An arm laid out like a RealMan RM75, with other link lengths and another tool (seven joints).
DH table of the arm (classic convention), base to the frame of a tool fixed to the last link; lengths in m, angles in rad. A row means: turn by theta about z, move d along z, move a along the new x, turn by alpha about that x. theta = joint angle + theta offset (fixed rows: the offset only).
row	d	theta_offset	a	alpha
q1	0.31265	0	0	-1.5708
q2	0	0	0	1.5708
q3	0.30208	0	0	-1.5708
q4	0	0	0	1.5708
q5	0.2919	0	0	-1.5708
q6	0	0	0	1.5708
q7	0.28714	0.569	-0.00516	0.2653
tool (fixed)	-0.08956	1.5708	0	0
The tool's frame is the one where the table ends.
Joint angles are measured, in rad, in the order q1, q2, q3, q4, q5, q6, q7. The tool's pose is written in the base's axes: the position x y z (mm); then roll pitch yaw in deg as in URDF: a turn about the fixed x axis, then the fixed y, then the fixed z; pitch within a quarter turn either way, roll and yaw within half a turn. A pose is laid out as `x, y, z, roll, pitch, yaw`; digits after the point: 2 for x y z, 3 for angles.
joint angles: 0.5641 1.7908 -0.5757 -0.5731 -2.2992 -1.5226 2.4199
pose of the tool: 410.77, 467.54, 144.63, 160.140, 2.833, 147.339
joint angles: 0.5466 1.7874 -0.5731 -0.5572 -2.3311 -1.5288 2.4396
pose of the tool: 425.34, 454.30, 140.26, 161.428, 3.945, 144.468
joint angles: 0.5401 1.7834 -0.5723 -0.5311 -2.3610 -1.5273 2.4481
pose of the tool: 435.95, 444.79, 133.80, 162.599, 5.185, 142.497
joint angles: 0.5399 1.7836 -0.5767 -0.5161 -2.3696 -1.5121 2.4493
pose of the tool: 440.49, 443.12, 129.21, 162.607, 5.735, 141.738
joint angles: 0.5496 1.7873 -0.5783 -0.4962 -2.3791 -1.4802 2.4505
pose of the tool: 442.78, 446.90, 122.45, 162.034, 6.119, 141.129
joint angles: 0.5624 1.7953 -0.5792 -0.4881 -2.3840 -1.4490 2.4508
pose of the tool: 441.20, 453.98, 116.74, 161.128, 6.269, 141.136
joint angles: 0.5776 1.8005 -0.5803 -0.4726 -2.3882 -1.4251 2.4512
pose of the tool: 438.34, 460.09, 110.17, 160.839, 6.370, 141.207
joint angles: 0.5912 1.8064 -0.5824 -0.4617 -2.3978 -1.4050 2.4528
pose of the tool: 435.96, 464.90, 103.80, 160.628, 6.840, 141.282
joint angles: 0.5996 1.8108 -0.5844 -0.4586 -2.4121 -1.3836 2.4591
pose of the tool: 436.53, 468.66, 100.55, 159.925, 7.569, 140.949
